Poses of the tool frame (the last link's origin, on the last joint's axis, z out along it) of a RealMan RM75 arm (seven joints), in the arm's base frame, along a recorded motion.
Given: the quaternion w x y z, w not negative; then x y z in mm.
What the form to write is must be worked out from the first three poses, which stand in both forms.
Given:
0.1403 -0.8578 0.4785 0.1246 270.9 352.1 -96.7
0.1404 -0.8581 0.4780 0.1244 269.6 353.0 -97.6
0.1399 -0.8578 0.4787 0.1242 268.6 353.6 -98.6
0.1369 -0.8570 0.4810 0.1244 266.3 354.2 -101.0
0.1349 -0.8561 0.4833 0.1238 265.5 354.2 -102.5
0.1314 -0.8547 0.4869 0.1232 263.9 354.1 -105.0
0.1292 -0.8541 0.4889 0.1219 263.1 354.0 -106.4
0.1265 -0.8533 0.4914 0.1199 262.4 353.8 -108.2
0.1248 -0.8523 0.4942 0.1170 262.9 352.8 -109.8
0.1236 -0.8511 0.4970 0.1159 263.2 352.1 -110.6
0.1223 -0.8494 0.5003 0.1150 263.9 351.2 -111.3
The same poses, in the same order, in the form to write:
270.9 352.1 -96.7 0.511 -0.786 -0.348 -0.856 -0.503 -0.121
269.6 353.0 -97.6 0.512 -0.785 -0.348 -0.855 -0.504 -0.122
268.6 353.6 -98.6 0.511 -0.787 -0.347 -0.856 -0.503 -0.121
266.3 354.2 -101.0 0.506 -0.790 -0.345 -0.858 -0.500 -0.115
265.5 354.2 -102.5 0.502 -0.794 -0.342 -0.861 -0.496 -0.111
263.9 354.1 -105.0 0.496 -0.800 -0.339 -0.865 -0.491 -0.105
263.1 354.0 -106.4 0.492 -0.804 -0.335 -0.867 -0.489 -0.101
262.4 353.8 -108.2 0.488 -0.808 -0.329 -0.869 -0.485 -0.098
262.9 352.8 -109.8 0.484 -0.813 -0.323 -0.872 -0.480 -0.097
263.2 352.1 -110.6 0.479 -0.817 -0.320 -0.875 -0.475 -0.095
263.9 351.2 -111.3 0.473 -0.822 -0.318 -0.878 -0.469 -0.093

